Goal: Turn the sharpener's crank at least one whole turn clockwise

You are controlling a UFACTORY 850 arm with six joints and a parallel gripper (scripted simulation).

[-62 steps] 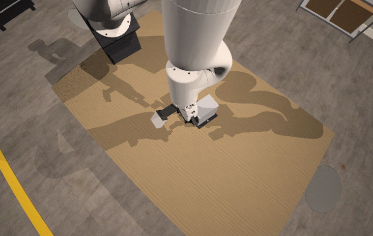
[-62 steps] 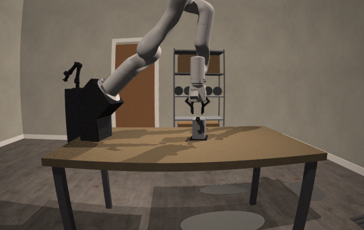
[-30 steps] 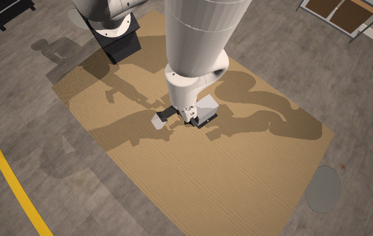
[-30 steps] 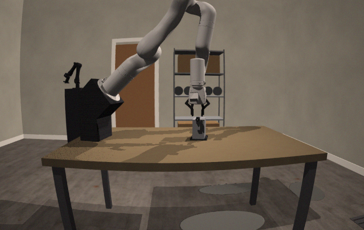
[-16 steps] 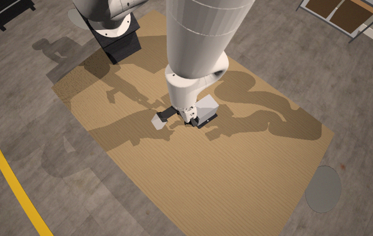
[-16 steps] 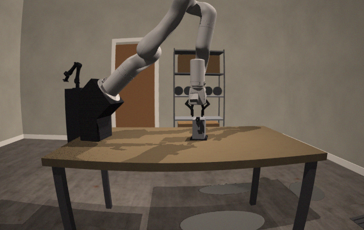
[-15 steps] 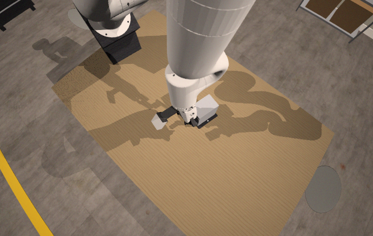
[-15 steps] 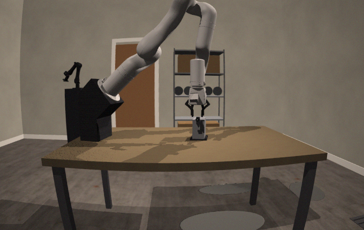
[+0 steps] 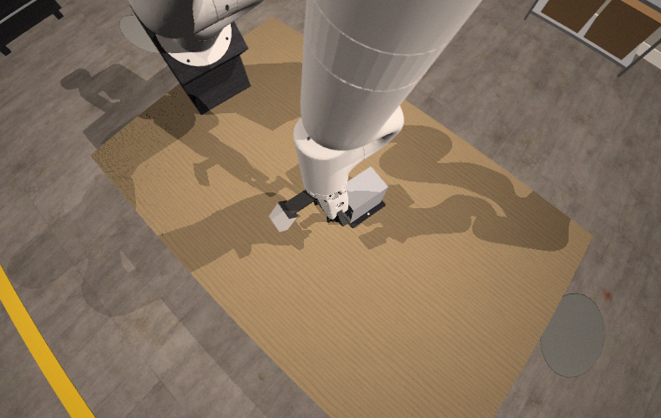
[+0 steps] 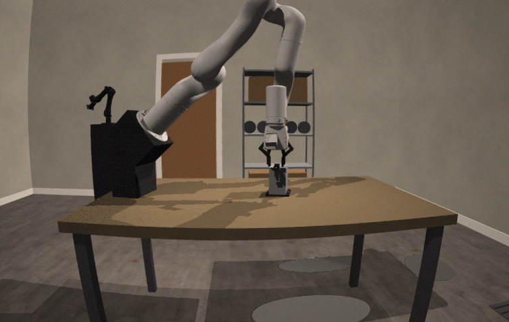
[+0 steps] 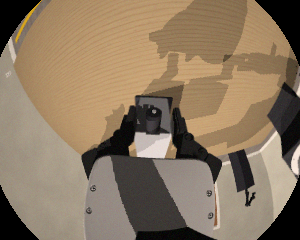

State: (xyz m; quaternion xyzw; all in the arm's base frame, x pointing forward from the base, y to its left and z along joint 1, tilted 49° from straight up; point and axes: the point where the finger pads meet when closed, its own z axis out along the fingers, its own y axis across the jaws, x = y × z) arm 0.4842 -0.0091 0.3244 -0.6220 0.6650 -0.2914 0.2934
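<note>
Right now the dark crank knob is 2 cm to the left of my hand and 2 cm below it.
</note>
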